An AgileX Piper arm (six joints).
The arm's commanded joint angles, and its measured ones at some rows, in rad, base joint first. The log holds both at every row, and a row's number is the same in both.
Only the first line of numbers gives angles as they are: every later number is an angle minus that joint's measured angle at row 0.
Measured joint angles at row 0: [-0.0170, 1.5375, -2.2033, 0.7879, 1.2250, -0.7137]
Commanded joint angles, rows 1 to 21: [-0.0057, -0.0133, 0.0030, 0.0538, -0.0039, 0.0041]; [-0.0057, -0.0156, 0.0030, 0.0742, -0.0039, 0.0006]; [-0.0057, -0.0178, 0.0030, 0.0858, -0.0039, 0.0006]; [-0.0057, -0.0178, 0.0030, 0.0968, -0.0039, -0.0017]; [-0.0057, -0.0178, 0.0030, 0.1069, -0.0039, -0.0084]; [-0.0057, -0.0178, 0.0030, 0.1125, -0.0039, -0.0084]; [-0.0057, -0.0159, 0.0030, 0.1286, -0.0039, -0.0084]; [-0.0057, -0.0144, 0.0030, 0.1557, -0.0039, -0.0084]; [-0.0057, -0.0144, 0.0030, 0.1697, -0.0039, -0.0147]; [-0.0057, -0.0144, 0.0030, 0.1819, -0.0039, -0.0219]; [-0.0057, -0.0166, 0.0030, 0.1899, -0.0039, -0.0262]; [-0.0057, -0.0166, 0.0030, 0.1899, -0.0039, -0.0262]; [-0.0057, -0.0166, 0.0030, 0.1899, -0.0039, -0.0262]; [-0.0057, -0.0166, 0.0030, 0.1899, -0.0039, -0.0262]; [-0.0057, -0.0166, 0.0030, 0.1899, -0.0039, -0.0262]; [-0.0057, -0.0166, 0.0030, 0.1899, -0.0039, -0.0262]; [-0.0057, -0.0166, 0.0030, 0.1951, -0.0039, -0.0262]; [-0.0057, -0.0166, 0.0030, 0.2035, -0.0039, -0.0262]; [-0.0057, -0.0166, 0.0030, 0.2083, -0.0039, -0.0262]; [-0.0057, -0.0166, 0.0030, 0.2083, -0.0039, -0.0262]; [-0.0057, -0.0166, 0.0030, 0.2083, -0.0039, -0.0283]
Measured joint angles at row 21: [0.0000, -0.0053, 0.0000, 0.1875, 0.0000, -0.0171]
